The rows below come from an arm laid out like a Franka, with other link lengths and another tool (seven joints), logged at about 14 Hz.
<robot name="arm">
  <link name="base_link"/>
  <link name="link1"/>
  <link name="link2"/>
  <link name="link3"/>
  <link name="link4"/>
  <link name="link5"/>
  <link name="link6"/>
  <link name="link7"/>
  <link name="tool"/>
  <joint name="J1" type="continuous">
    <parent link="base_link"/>
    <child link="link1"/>
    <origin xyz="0 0 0.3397" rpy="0 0 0"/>
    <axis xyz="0 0 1"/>
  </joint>
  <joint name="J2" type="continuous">
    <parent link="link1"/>
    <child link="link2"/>
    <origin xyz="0 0 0" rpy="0 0 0"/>
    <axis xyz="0 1 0"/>
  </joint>
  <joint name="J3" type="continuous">
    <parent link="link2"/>
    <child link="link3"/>
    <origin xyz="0 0 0.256" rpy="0 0 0"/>
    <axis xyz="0 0 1"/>
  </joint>
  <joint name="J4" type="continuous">
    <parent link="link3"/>
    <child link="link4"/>
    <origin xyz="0.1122 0 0" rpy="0 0 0"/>
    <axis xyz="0 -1 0"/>
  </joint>
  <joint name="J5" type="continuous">
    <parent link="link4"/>
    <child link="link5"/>
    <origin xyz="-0.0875 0 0.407" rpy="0 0 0"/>
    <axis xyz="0 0 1"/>
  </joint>
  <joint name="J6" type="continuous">
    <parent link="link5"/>
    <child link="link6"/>
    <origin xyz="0 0 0" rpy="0 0 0"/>
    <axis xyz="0 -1 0"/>
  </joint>
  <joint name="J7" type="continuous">
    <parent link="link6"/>
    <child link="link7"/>
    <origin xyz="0.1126 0 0" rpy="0 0 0"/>
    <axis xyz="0 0 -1"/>
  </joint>
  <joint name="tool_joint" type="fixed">
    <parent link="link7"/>
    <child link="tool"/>
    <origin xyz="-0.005 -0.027 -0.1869" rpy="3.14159 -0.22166 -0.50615"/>
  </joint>
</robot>
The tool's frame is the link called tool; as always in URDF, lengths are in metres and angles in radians. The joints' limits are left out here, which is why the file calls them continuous.
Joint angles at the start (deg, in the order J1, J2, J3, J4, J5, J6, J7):
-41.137, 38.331, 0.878, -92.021, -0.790, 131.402, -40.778
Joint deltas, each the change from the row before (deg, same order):
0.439, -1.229, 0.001, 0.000, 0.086, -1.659, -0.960
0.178, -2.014, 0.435, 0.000, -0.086, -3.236, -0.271
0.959, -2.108, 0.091, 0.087, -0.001, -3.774, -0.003
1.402, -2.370, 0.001, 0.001, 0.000, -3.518, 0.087
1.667, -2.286, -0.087, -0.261, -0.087, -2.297, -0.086
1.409, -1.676, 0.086, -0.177, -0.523, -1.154, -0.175
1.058, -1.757, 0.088, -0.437, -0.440, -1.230, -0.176
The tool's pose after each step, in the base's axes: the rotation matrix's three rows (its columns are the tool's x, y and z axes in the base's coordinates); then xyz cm. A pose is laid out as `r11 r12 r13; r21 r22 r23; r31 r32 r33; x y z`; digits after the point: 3 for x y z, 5 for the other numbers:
0.86878 -0.45112 0.20423; -0.43846 -0.89246 -0.10616; 0.23016 0.00268 -0.97315; 55.574 -49.505 10.180
0.87854 -0.43774 0.19117; -0.42878 -0.89909 -0.08824; 0.21051 -0.00445 -0.97758; 55.896 -48.777 12.073
0.89052 -0.42144 0.17135; -0.41600 -0.90680 -0.06826; 0.18415 -0.01049 -0.98284; 56.429 -47.500 14.064
0.90281 -0.40062 0.15631; -0.39727 -0.91614 -0.05352; 0.16464 -0.01377 -0.98626; 57.230 -45.878 16.385
0.91527 -0.37295 0.15226; -0.36997 -0.92777 -0.04857; 0.15937 -0.01188 -0.98715; 58.239 -44.151 18.615
0.92701 -0.34175 0.15447; -0.33759 -0.93979 -0.05323; 0.16336 -0.00281 -0.98656; 59.269 -42.683 20.379
0.93597 -0.31687 0.15348; -0.31196 -0.94846 -0.05572; 0.16322 0.00427 -0.98658; 59.852 -41.442 21.987

